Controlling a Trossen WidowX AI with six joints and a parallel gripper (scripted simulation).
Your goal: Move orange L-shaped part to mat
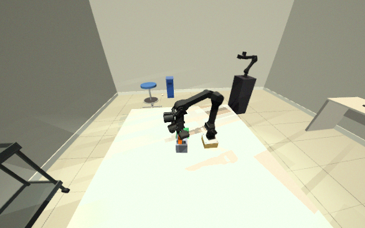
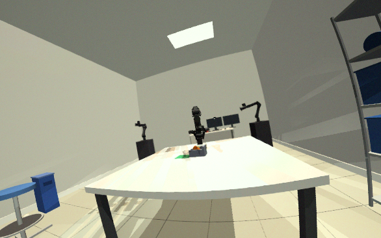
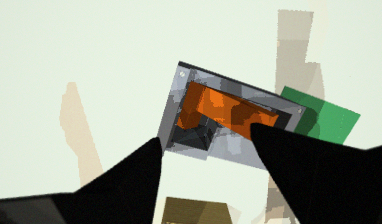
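Right now my gripper tip is 100 mm above the orange L-shaped part, 20 mm to the left of it and 20 mm past it. From my gripper tip the other things lie so: green mat 190 mm to the right, 160 mm below, 60 mm behind.
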